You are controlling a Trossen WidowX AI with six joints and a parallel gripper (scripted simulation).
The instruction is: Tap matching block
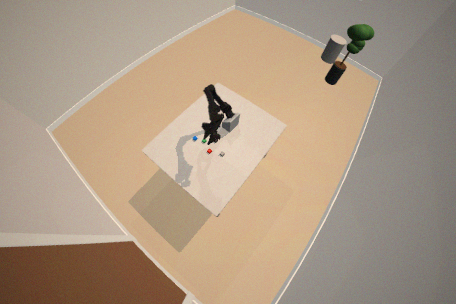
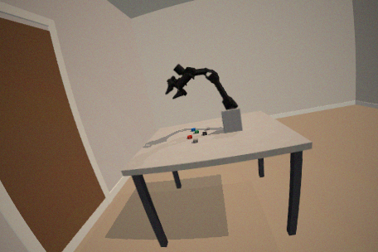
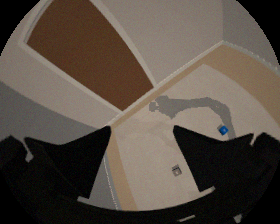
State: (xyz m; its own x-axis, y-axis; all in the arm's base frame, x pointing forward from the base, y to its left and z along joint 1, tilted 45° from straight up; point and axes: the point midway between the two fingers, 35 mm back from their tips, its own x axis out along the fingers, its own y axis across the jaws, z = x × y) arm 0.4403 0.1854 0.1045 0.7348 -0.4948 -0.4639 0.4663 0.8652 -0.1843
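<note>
The red block lies 340 mm below my gripper tip, 80 mm behind it and 50 mm to the right of it. The rest, counted from my gripper tip: grey block 340 mm below, 120 mm behind, 60 mm to the left; green block 340 mm below, 150 mm to the right, 140 mm behind; black block 340 mm below, 200 mm behind, 60 mm to the right.
</note>
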